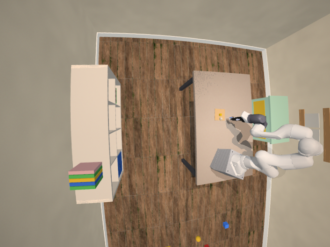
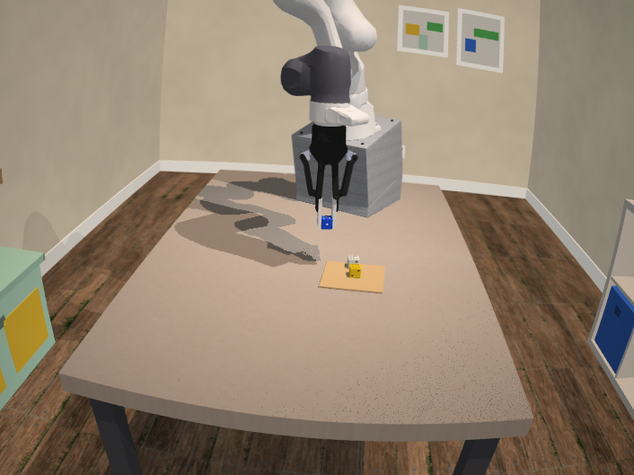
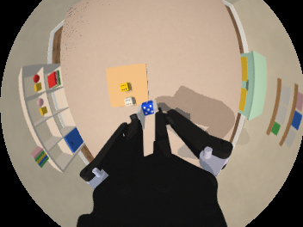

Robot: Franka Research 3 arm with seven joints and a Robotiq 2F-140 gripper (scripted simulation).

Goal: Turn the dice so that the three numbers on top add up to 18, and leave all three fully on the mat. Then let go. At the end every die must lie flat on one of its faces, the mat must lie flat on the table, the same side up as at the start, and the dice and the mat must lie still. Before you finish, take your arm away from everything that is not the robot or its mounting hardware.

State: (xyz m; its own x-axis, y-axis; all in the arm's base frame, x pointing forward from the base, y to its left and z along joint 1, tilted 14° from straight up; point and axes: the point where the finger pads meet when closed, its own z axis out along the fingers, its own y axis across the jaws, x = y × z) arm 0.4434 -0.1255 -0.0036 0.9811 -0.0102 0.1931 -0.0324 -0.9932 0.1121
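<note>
My gripper is now 120 mm above the yellow die, 60 mm to the right of it and 60 mm short of it. Round my hand: blue die 20 mm below; white die 120 mm below, 70 mm to the left, 10 mm ahead; mat 130 mm below, 60 mm to the left, 60 mm ahead.
</note>
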